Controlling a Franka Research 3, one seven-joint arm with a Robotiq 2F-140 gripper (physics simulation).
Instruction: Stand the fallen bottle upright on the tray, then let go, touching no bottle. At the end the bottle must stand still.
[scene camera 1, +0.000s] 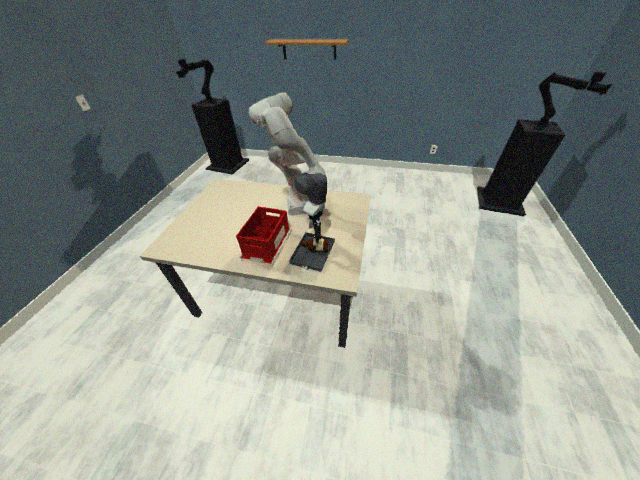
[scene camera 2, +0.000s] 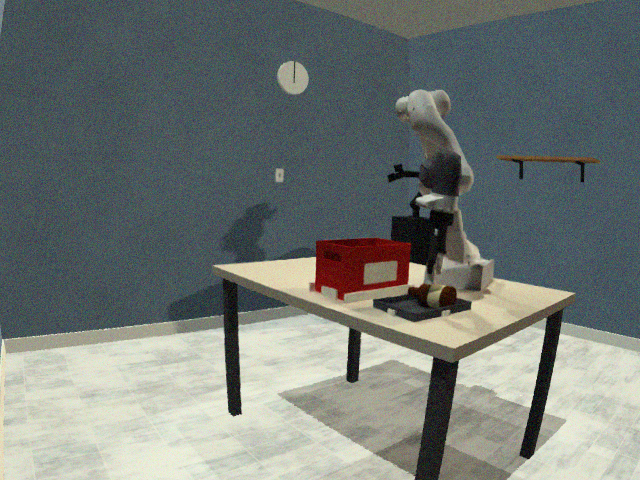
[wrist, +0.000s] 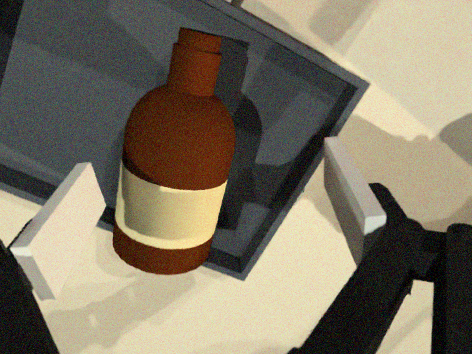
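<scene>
The brown bottle (scene camera 1: 324, 244) (scene camera 2: 435, 295) (wrist: 172, 165) with a cream label lies on its side on the dark tray (scene camera 1: 307, 260) (scene camera 2: 424, 314) (wrist: 60, 100). In the wrist view its neck points to the top and its base overlaps the tray's near rim. My gripper (scene camera 1: 317, 238) (scene camera 2: 432, 276) (wrist: 208, 173) is wide open and empty, pointing down above the bottle. In the wrist view the bottle shows between the two pale finger pads, nearer the left pad, with a visible gap on each side. Exact height above the bottle is hard to tell.
A red crate (scene camera 1: 262, 237) (scene camera 2: 338, 266) stands on the table (scene camera 1: 206, 217) (scene camera 2: 268, 271), left of the tray in both scene views. The arm's base is behind the tray. Black pedestals (scene camera 1: 219, 136) (scene camera 1: 522, 165) with small arms stand beyond the table.
</scene>
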